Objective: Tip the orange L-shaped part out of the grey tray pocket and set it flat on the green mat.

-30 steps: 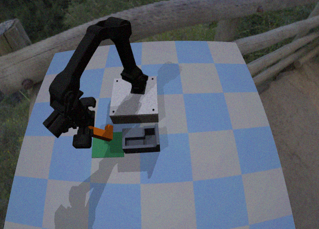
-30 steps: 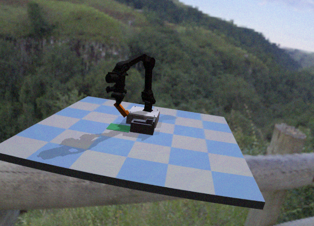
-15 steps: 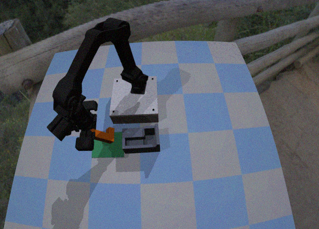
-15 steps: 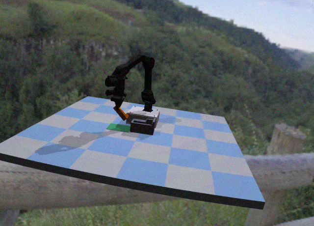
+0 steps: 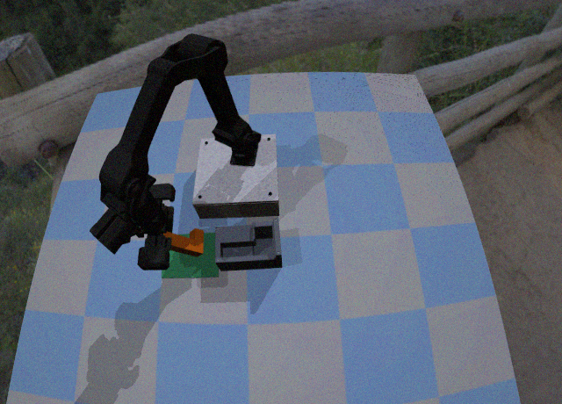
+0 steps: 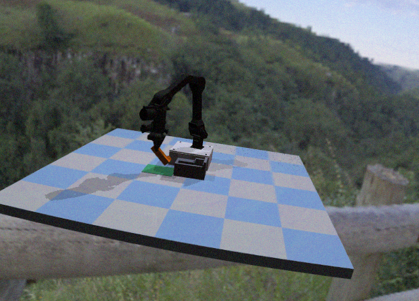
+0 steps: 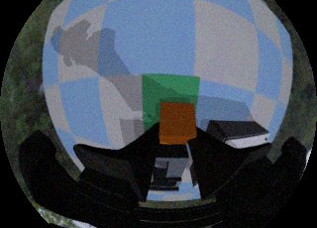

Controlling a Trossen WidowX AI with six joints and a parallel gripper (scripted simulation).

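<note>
Right now my gripper tip is 30 mm to the right of the orange L-shaped part, 30 mm above it and 20 mm past it. From my gripper tip the other things lie so: green mat: 120 mm below, 20 mm to the left, 10 mm behind.
</note>
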